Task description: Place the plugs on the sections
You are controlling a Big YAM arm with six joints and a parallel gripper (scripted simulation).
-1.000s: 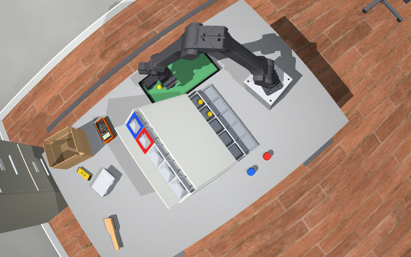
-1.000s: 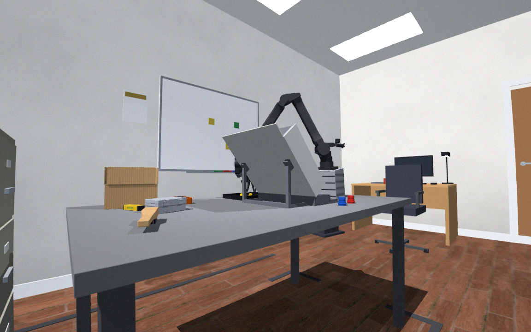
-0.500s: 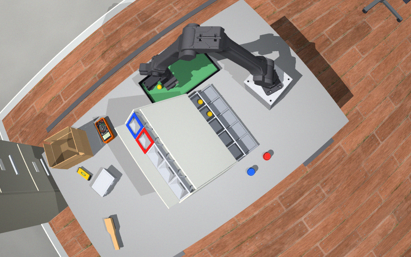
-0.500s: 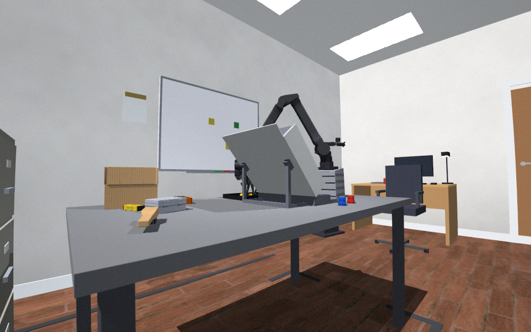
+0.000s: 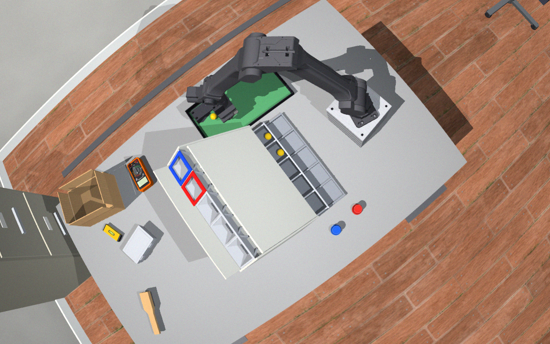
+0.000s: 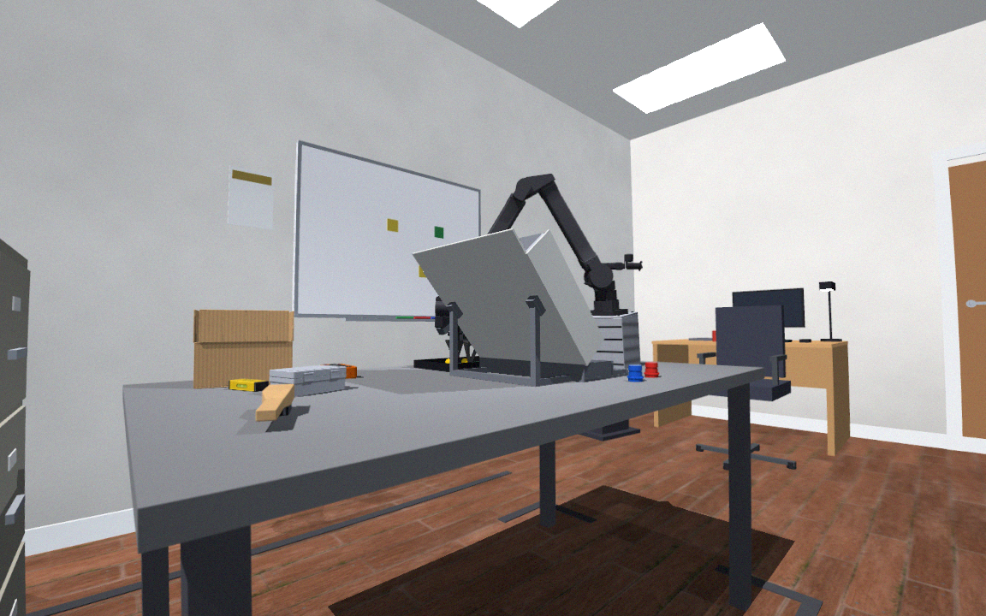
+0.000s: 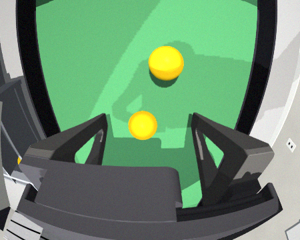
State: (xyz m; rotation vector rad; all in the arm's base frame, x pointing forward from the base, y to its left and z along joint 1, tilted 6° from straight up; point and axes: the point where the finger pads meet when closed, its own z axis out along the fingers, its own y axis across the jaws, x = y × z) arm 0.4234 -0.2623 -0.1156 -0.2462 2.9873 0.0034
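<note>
The green tray is 60 mm behind my hand, 10 mm to the right of it and 20 mm below it. Round my hand: multimeter: 420 mm ahead, 50 mm to the left, 10 mm below; sloped cover: 10 mm ahead, 340 mm to the left, 180 mm above; grey case: 540 mm ahead, 310 mm to the left.
</note>
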